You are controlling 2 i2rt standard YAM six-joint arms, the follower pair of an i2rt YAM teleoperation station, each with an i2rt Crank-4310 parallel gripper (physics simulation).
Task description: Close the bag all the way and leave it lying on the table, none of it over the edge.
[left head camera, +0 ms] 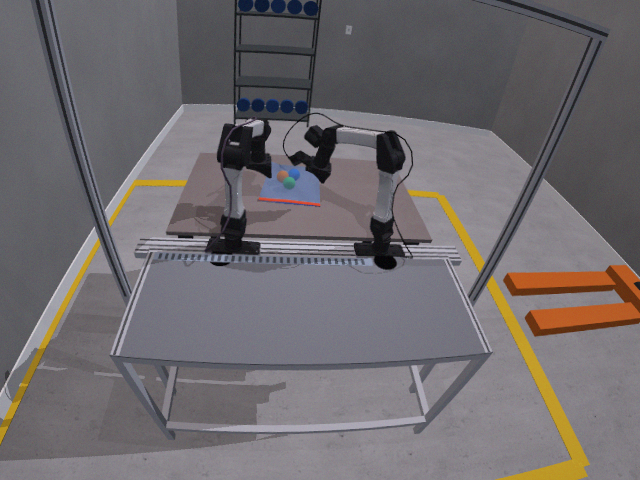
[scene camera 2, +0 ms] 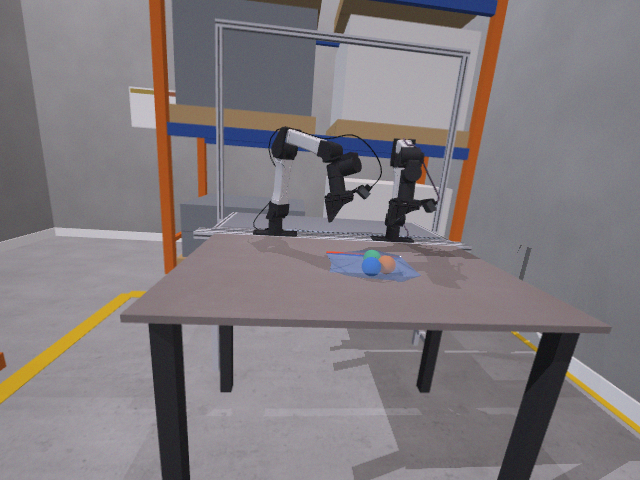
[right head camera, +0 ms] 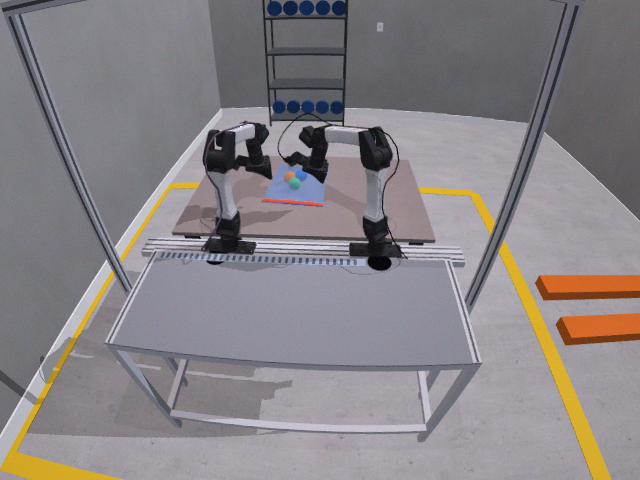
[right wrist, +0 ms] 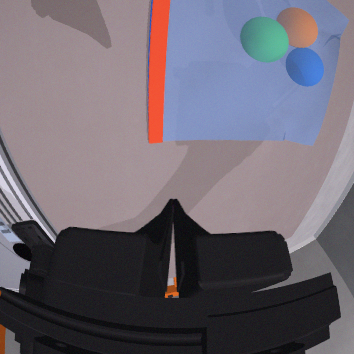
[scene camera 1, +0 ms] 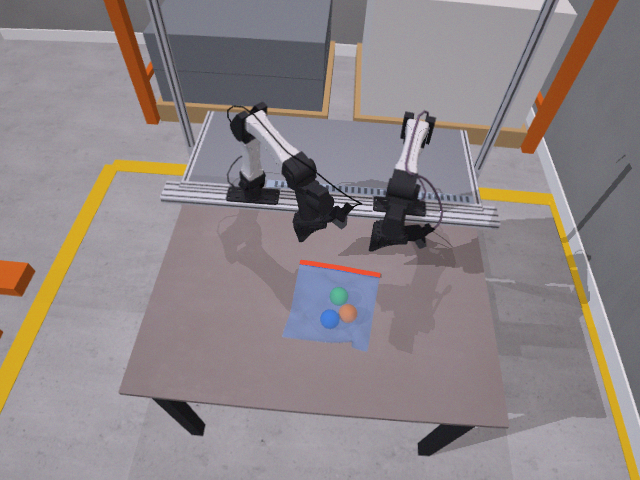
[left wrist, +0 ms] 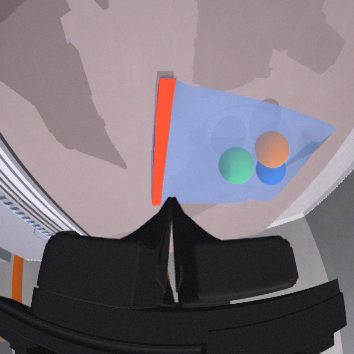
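A translucent blue bag (left head camera: 305,194) (right head camera: 310,195) (scene camera 1: 310,304) (scene camera 2: 343,264) (left wrist: 195,150) (right wrist: 215,100) lies flat on the table, all of it inside the table's edges. A red strip (left head camera: 289,201) (right head camera: 292,202) (scene camera 1: 340,268) (left wrist: 164,140) (right wrist: 159,75) runs straight along its edge nearest the arms. Green (scene camera 1: 339,296), orange (scene camera 1: 347,313) and blue (scene camera 1: 329,318) balls show at the bag. My left gripper (scene camera 1: 371,249) (left wrist: 171,199) and my right gripper (scene camera 1: 301,239) (scene camera 2: 330,221) (right wrist: 173,201) are shut with nothing between the fingertips, raised above the table on the arms' side of the strip, apart from the bag.
The brown table (scene camera 1: 206,351) (scene camera 2: 248,294) carries the bag near its middle. The arms stand on a metal rail (left head camera: 310,248) along one table edge, with a grey bench (left head camera: 299,310) behind it. Frame posts rise at both sides.
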